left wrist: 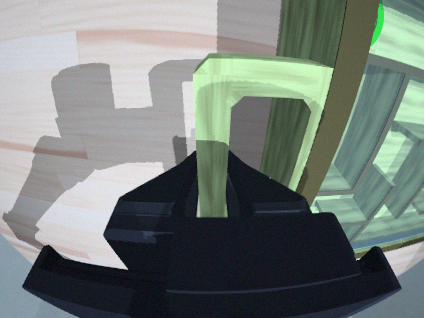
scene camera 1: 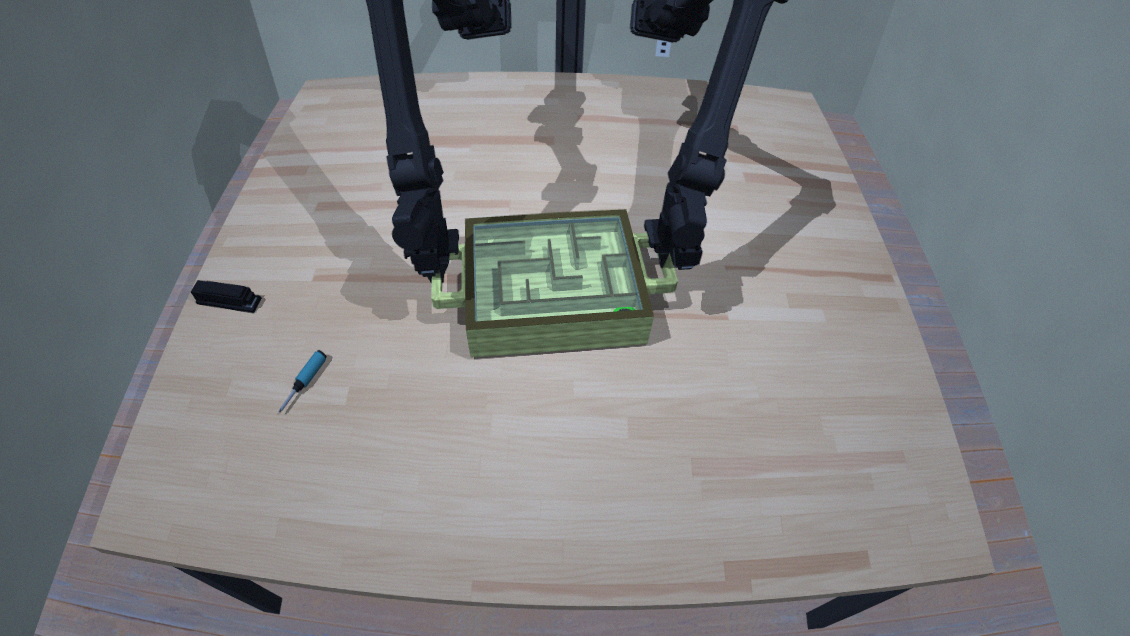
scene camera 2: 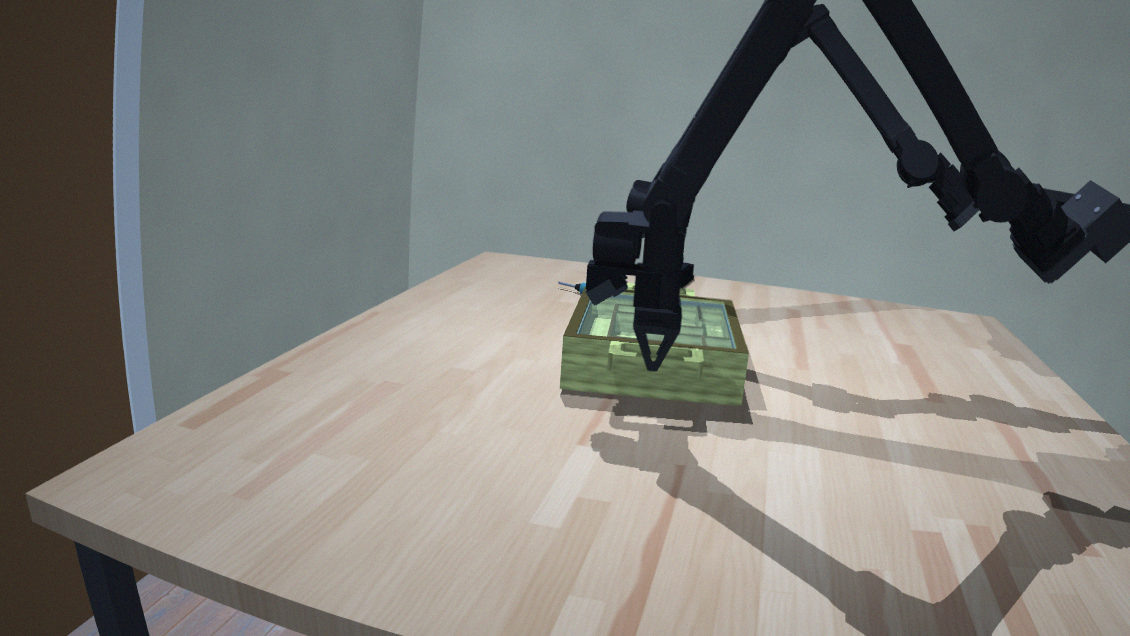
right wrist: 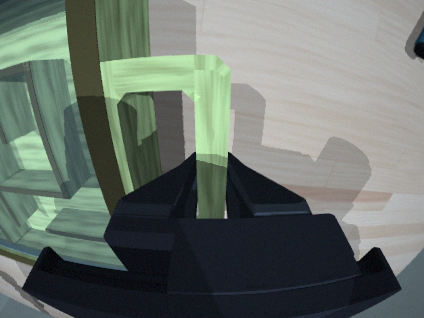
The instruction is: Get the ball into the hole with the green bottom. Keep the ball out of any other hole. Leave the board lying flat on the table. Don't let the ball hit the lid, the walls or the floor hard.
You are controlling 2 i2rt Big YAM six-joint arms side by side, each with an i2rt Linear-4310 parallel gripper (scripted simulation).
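Visible in the pictures: a black stapler, the left gripper and the right gripper. Left wrist view: the left gripper is visible here too.
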